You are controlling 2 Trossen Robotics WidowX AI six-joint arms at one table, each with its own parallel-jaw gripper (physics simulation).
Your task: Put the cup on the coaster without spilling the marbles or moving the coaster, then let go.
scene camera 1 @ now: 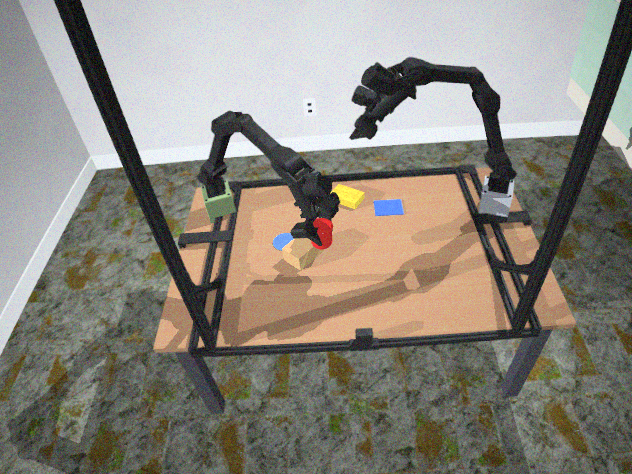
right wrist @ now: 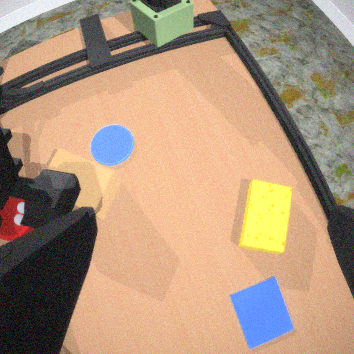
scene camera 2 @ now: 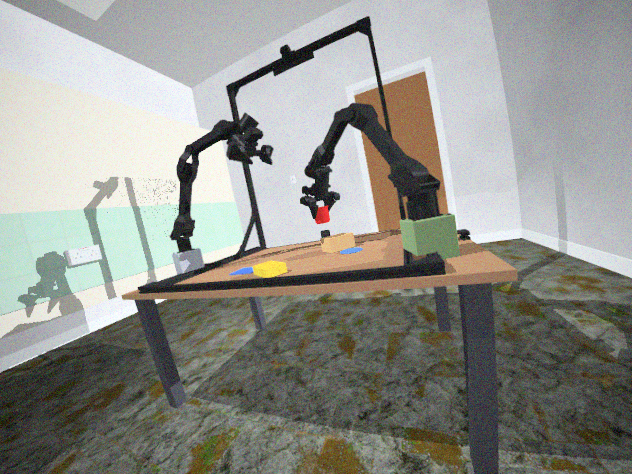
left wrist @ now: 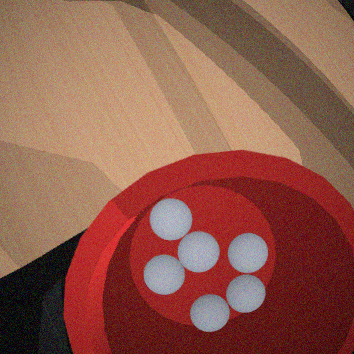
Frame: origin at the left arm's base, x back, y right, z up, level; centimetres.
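Seen in the pictures: left gripper, fingertip midpoint: [scene camera 1: 326, 238] [right wrist: 21, 228] [scene camera 2: 319, 217] [left wrist: 212, 226]; right gripper, fingertip midpoint: [scene camera 1: 354, 130] [right wrist: 217, 219] [scene camera 2: 262, 163]; left arm's base at its link origin: [scene camera 1: 215, 191] [right wrist: 160, 0] [scene camera 2: 424, 217]; right arm's base at its link origin: [scene camera 1: 498, 186] [scene camera 2: 185, 251].
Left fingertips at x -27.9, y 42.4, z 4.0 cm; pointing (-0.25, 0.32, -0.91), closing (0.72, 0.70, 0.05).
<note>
Offsets run from my left fingertips to a thing's top centre. "spot": to the spot under its first point.
The red cup {dx +1.0, dy -1.2, dz +4.4 cm} [scene camera 1: 323, 233] [scene camera 2: 322, 214] [left wrist: 210, 167] [right wrist: 11, 231] is held in the air, roughly upright, above the table. Several pale marbles {dx +0.4, dy -1.0, dz -0.2 cm} [left wrist: 198, 251] lie inside on its floor. My left gripper [scene camera 1: 317, 234] [scene camera 2: 321, 206] is shut on the cup; part of one finger shows at the lower left of the left wrist view. The round blue coaster {dx +9.9, dy -17.4, dz -13.5 cm} [scene camera 1: 281, 241] [scene camera 2: 351, 251] [right wrist: 112, 145] lies flat on the table, apart from the cup. My right gripper [scene camera 1: 363, 130] [scene camera 2: 265, 153] [right wrist: 217, 219] is open and empty, high above the table.
A pale wooden block {dx +5.6, dy -8.8, dz -8.2 cm} [scene camera 1: 300, 254] [scene camera 2: 337, 242] [right wrist: 95, 175] stands close beside the coaster, toward the cup. A yellow sponge {dx -17.6, dy -29.9, dz -10.9 cm} [scene camera 1: 348, 196] [scene camera 2: 270, 268] [right wrist: 267, 216] and a flat blue square {spot: dx -29.6, dy -19.4, dz -13.5 cm} [scene camera 1: 388, 207] [scene camera 2: 241, 271] [right wrist: 262, 312] lie farther off. A black frame [scene camera 1: 285, 351] edges the table.
</note>
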